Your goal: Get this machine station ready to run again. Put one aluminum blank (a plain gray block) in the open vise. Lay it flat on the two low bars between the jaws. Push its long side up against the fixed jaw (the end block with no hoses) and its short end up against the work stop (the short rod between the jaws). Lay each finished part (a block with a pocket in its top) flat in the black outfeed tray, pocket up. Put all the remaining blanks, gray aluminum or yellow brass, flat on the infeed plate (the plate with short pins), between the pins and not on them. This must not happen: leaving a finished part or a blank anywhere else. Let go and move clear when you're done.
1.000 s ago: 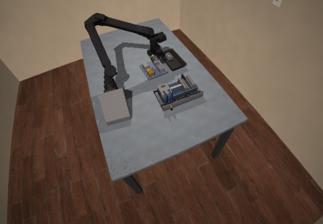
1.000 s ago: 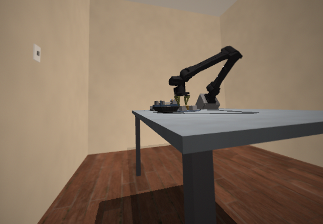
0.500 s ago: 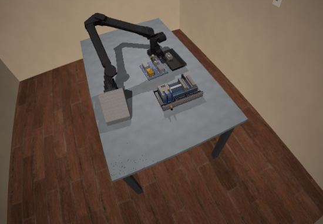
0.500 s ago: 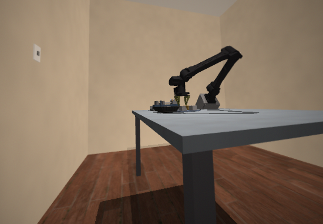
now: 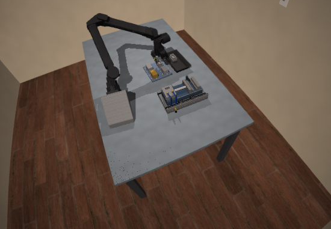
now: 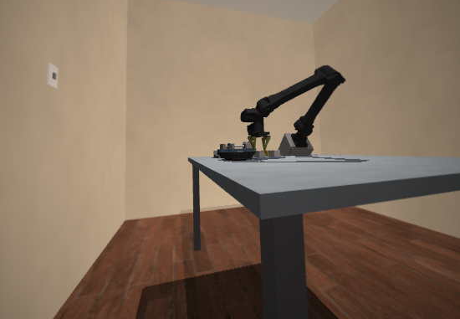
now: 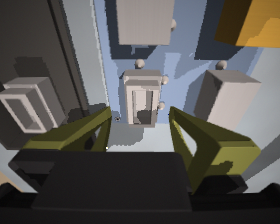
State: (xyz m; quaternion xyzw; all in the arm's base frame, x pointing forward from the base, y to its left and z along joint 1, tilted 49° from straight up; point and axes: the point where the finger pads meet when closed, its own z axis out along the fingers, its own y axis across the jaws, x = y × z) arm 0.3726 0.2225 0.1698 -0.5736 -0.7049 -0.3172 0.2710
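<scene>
My gripper is now 70 mm past the yellow brass blank, 110 mm to the left of it and 30 mm above it. The rest, counted from my hand: blue vise base: 70 mm ahead, 350 mm to the right, 10 mm below.
</scene>
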